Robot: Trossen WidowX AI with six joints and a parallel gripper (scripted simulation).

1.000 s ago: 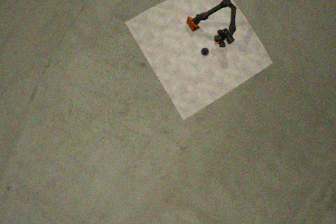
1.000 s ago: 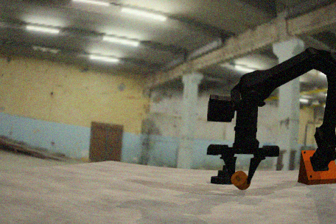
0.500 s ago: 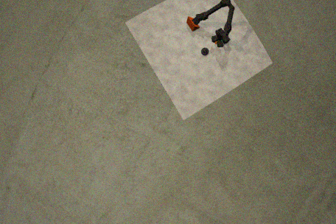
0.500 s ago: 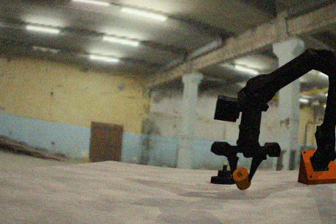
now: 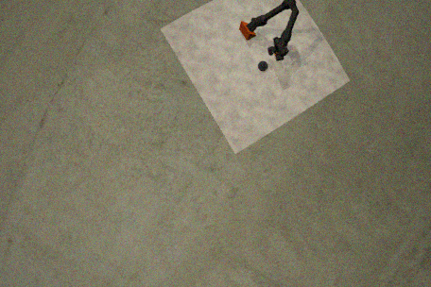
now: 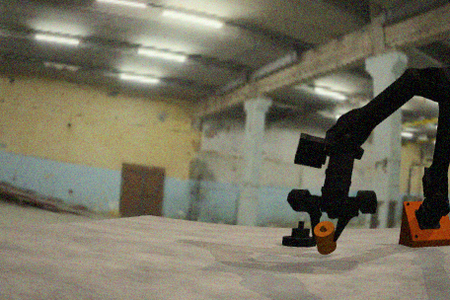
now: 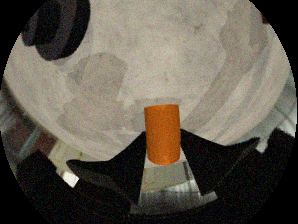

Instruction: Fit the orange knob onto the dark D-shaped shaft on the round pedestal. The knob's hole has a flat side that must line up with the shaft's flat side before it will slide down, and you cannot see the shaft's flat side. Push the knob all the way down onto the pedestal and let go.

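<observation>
The round dark pedestal lies 180 mm to the right of my gripper tip and 20 mm ahead of it. Round my gripper tip: orange knob: 10 mm to the right.
</observation>
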